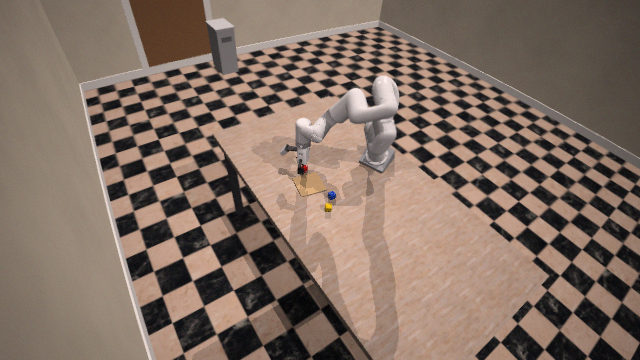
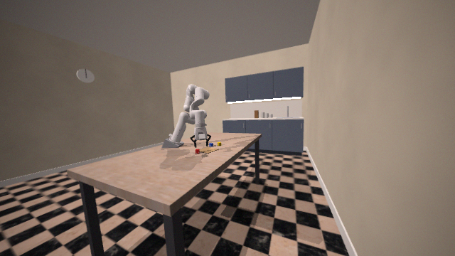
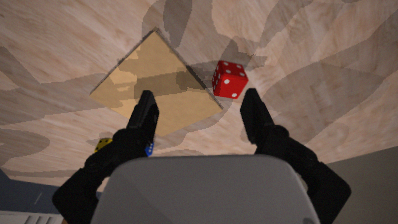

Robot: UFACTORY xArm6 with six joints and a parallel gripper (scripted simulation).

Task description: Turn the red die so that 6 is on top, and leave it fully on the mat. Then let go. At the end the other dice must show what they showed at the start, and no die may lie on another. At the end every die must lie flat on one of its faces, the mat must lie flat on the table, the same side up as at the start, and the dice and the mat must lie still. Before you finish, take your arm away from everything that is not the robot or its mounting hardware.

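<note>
Now: hand 30 mm past the red die, 20 mm to the left of it and 40 mm above it. Also, from my hand: tan mat: 20 mm ahead, 80 mm to the left, 60 mm below; yellow die: 50 mm ahead, 260 mm to the left, 40 mm below; blue die: 10 mm behind, 220 mm to the left, 40 mm below.
</note>
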